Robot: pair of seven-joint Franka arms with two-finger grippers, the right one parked.
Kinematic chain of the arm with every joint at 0, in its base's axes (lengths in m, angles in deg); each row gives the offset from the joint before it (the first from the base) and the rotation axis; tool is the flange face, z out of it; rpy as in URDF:
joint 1: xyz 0 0 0.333 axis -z
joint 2: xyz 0 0 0 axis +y
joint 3: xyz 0 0 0.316 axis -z
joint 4: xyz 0.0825 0 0 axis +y
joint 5: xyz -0.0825 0 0.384 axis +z
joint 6: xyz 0 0 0 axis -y
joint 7: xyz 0.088 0 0 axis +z
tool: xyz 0 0 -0.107 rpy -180 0 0
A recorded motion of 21 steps. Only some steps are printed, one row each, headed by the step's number.
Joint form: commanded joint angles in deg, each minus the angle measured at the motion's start. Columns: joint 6, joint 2, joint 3, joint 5, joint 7, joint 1, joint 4.
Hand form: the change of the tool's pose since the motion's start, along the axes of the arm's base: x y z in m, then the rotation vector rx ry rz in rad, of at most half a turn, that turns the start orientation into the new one. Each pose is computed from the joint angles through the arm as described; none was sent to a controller.
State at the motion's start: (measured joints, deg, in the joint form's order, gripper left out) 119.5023 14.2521 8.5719 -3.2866 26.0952 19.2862 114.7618
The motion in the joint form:
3: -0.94 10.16 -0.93 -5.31 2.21 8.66 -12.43
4: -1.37 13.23 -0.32 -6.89 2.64 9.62 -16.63
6: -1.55 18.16 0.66 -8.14 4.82 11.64 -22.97
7: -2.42 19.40 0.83 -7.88 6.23 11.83 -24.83
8: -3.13 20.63 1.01 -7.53 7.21 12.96 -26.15
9: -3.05 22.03 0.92 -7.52 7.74 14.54 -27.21
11: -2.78 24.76 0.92 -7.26 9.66 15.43 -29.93
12: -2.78 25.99 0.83 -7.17 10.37 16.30 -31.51
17: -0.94 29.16 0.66 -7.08 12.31 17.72 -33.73
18: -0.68 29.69 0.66 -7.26 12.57 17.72 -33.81
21: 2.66 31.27 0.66 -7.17 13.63 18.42 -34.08
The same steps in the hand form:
3: 0.0055 -0.1007 -0.0153 -0.0826 0.0313 -0.0334
4: 0.0101 -0.1249 -0.0177 -0.1162 0.0414 -0.0333
6: 0.0115 -0.1656 -0.0251 -0.1515 0.0508 -0.0268
7: 0.0141 -0.1717 -0.0264 -0.1460 0.0573 -0.0116
8: 0.0073 -0.1851 -0.0315 -0.1360 0.0684 -0.0208
9: -0.0015 -0.2005 -0.0401 -0.1318 0.0755 -0.0356
11: 0.0001 -0.2136 -0.0519 -0.1286 0.0761 -0.0153
12: -0.0017 -0.2237 -0.0549 -0.1298 0.0734 -0.0156
17: -0.0043 -0.2398 -0.0748 -0.1321 0.0661 0.0054
18: -0.0042 -0.2399 -0.0804 -0.1310 0.0710 0.0132
21: -0.0055 -0.2483 -0.0937 -0.1475 0.0455 0.0313

